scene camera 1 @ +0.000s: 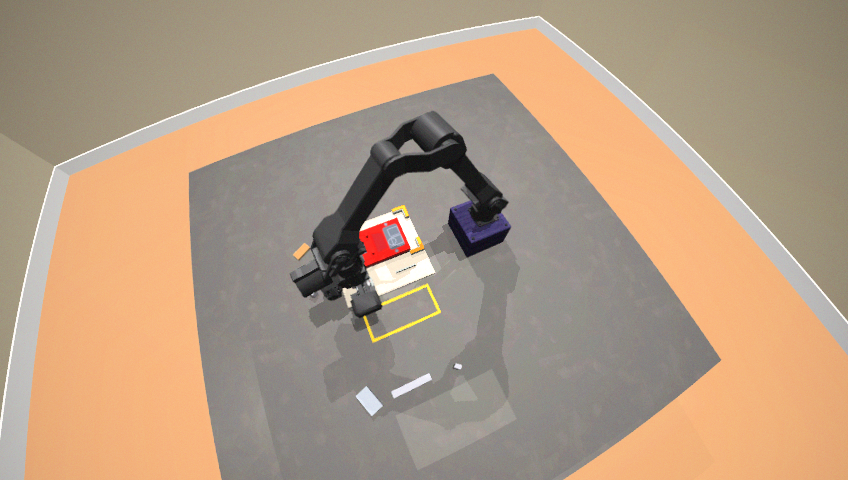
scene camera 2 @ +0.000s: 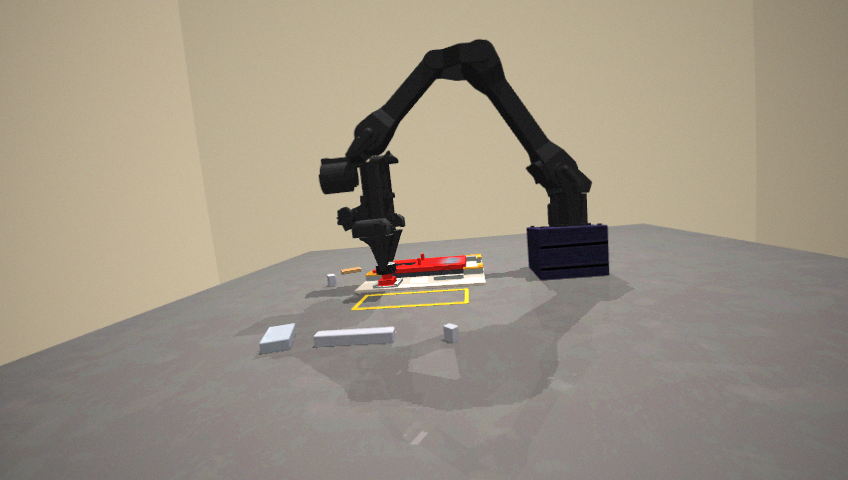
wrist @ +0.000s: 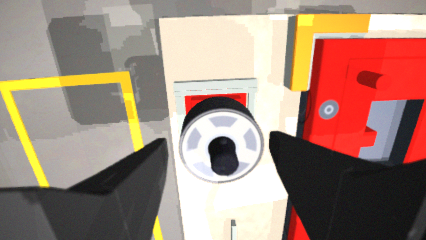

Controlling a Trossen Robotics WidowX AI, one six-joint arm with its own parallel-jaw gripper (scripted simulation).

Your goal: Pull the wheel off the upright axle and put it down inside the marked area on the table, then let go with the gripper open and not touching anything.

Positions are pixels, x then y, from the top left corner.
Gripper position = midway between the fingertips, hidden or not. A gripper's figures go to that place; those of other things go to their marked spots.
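Gripper [scene camera 1: 363, 285] at 75 cm from the lens; red fixture plate [scene camera 1: 384, 241] at 80 cm from the lens.
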